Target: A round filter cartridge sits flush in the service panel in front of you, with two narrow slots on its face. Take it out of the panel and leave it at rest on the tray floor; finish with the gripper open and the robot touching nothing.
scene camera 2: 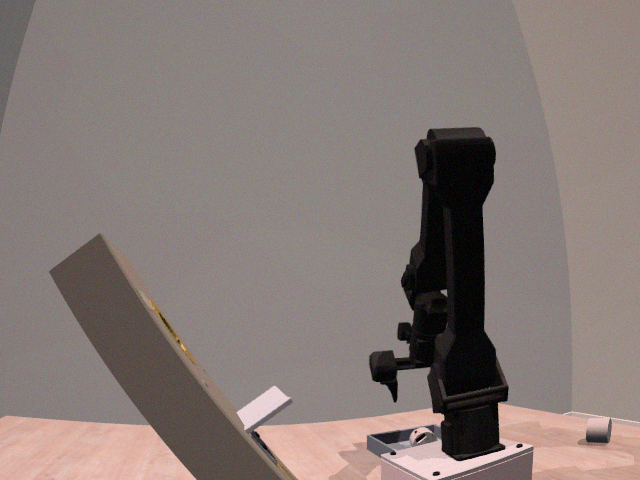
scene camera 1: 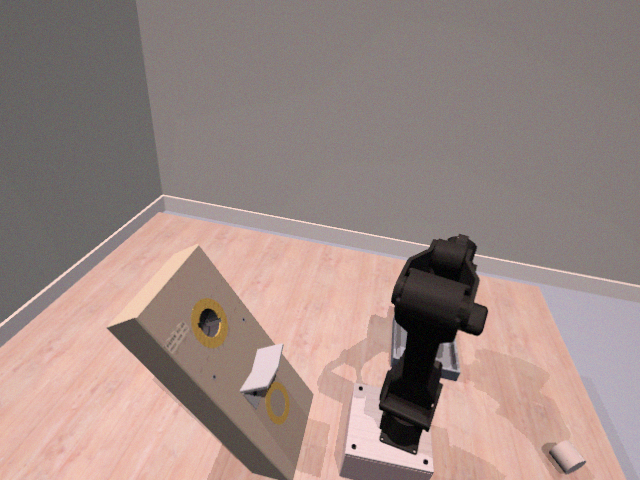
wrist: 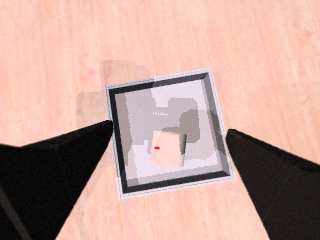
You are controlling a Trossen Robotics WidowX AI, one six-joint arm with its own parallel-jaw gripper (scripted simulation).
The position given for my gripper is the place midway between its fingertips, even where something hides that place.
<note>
My gripper (scene camera 2: 419, 398) is open, with nothing in its grasp. I also see a round filter cartridge (wrist: 168, 149), a beige service panel (scene camera 1: 187, 326) and a grey tray (scene camera 1: 447, 354).
My gripper is seen too in the wrist view (wrist: 169, 129). The beige service panel is seen too in scene camera 2 (scene camera 2: 152, 363). The grey tray shows as well in the wrist view (wrist: 187, 102).
</note>
